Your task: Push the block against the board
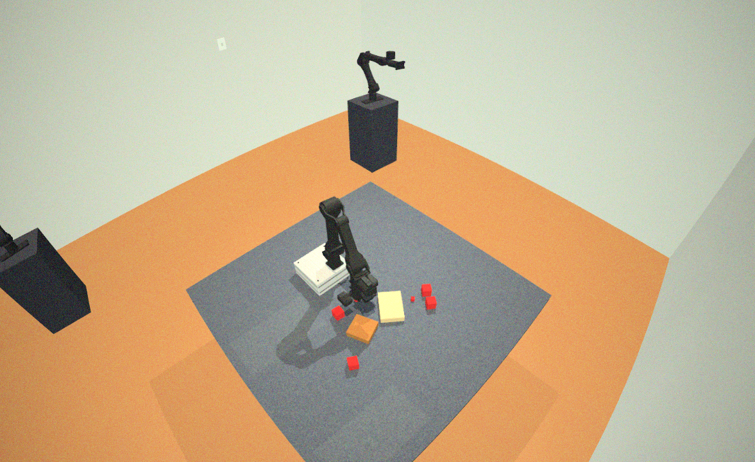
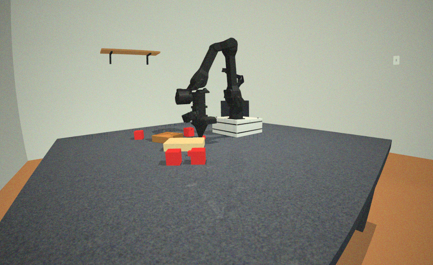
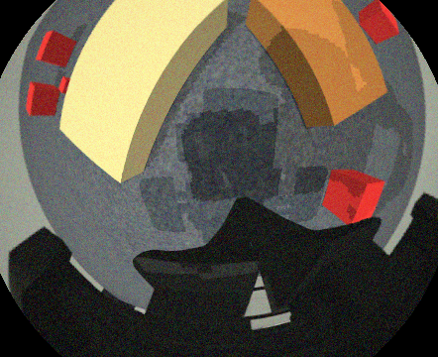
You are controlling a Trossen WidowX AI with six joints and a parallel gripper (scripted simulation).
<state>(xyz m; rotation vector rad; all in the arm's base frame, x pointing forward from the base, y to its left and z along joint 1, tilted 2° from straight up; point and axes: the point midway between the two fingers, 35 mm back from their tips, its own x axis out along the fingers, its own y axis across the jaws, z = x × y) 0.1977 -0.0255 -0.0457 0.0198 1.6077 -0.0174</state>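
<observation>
Now: the cream board 12 cm ahead of my gripper tip, 8 cm to the left of it and 1 cm above it. Also, from my gripper tip: square block 12 cm ahead, 9 cm to the right, 1 cm above.
</observation>
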